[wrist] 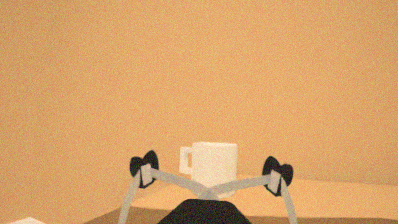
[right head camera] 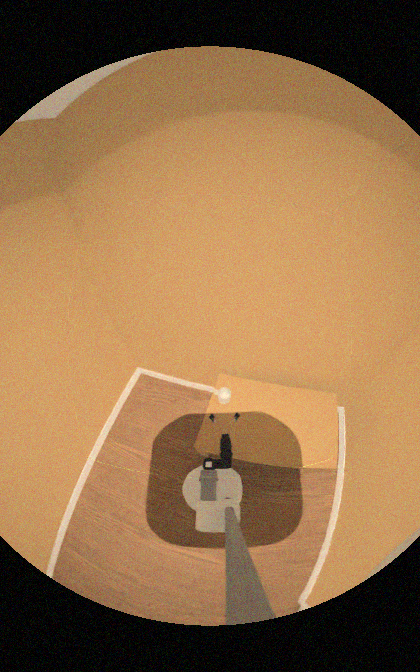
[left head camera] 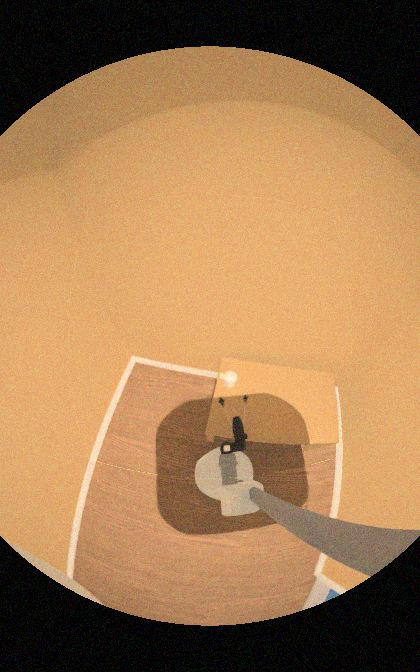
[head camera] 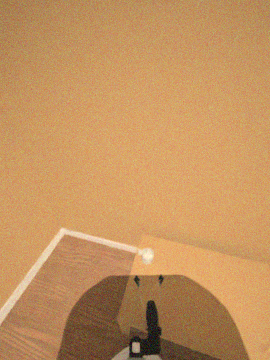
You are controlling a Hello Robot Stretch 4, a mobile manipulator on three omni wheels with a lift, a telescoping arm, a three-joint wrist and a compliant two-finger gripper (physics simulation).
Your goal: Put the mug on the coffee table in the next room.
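The white mug (head camera: 147, 256) (left head camera: 230, 378) (right head camera: 224, 395) (wrist: 215, 165) stands upright near the back left corner of a tan table top (head camera: 200, 267) (left head camera: 300, 390) (right head camera: 300, 415) (wrist: 345, 197), close to the wall. In the wrist view its handle points left. My gripper (head camera: 149, 280) (left head camera: 233, 399) (right head camera: 224, 416) (wrist: 210, 166) is open and empty. Its fingertips stand apart over the table, a short way on the robot's side of the mug, with a gap between them and it. The frames do not show which room this table is in.
A tan wall (head camera: 135, 125) (left head camera: 215, 250) (right head camera: 215, 250) (wrist: 200, 75) rises behind the table. White baseboard (head camera: 30, 280) (left head camera: 95, 455) (right head camera: 92, 455) runs along the left side of the wooden floor (head camera: 90, 280) (left head camera: 125, 525) (right head camera: 110, 525). Baseboard also runs along the right.
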